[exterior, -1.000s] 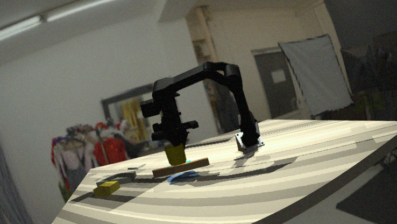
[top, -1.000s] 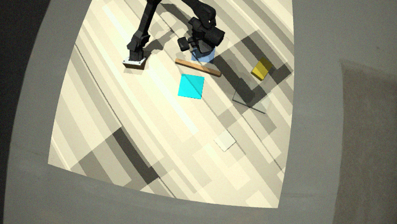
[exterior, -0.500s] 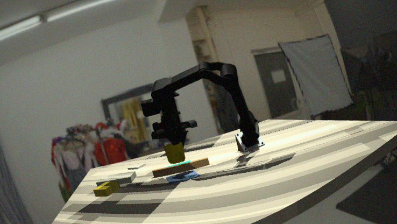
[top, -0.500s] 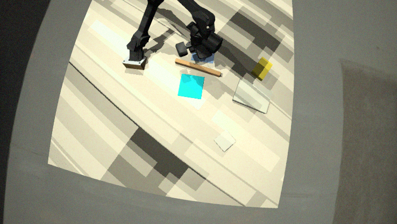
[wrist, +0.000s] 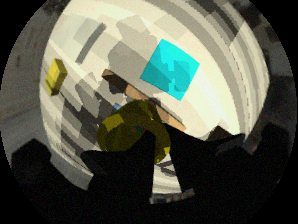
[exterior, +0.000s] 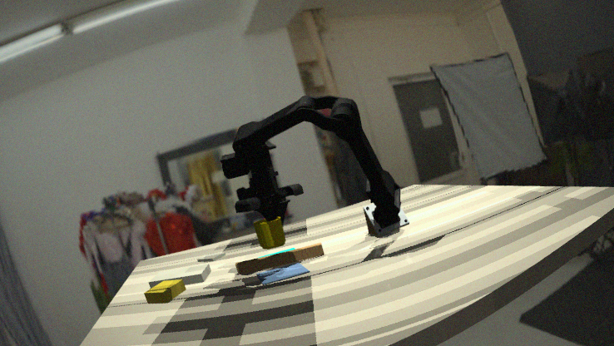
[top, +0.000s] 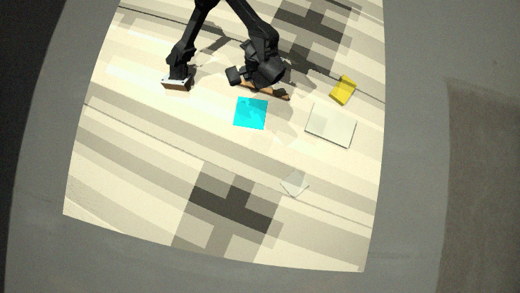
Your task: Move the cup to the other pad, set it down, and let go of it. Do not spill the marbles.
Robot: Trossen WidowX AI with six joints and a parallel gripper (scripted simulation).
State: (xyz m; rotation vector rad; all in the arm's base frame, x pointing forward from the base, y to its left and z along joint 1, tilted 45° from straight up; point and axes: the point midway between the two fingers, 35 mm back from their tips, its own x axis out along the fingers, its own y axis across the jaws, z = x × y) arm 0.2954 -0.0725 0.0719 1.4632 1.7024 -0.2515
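The teal pad lies 110 mm to the right of my gripper tip and 100 mm below it. From my gripper tip the other things lie so: blue pad (100 mm below, 90 mm to the left, 40 mm ahead); cup (20 mm ahead, 10 mm to the left); wooden bar (90 mm below, 20 mm ahead, 10 mm to the right).
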